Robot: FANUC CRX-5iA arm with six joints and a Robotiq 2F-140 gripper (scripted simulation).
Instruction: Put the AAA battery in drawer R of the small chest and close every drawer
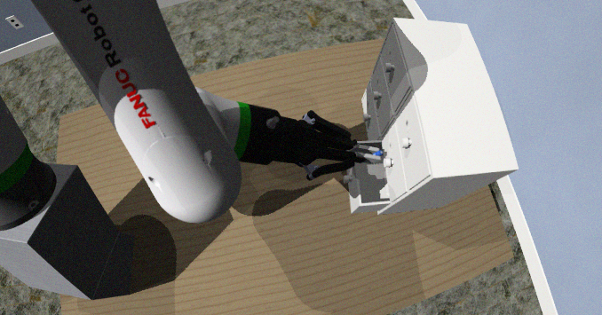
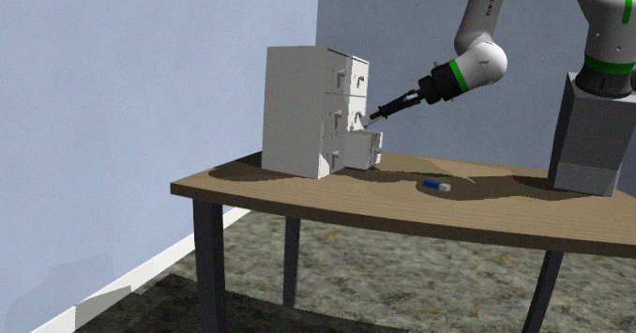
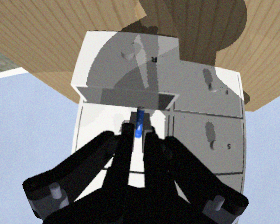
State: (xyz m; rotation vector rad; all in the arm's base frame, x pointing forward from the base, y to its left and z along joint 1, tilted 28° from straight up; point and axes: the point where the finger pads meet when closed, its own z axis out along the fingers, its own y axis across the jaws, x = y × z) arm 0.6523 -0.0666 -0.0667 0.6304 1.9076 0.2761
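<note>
My hand is 2 cm short of the AAA battery, 1 cm to the left of it and 1 cm above it. The rest, counted from my hand: drawer: 5 cm ahead, 4 cm to the right, 12 cm below.
</note>
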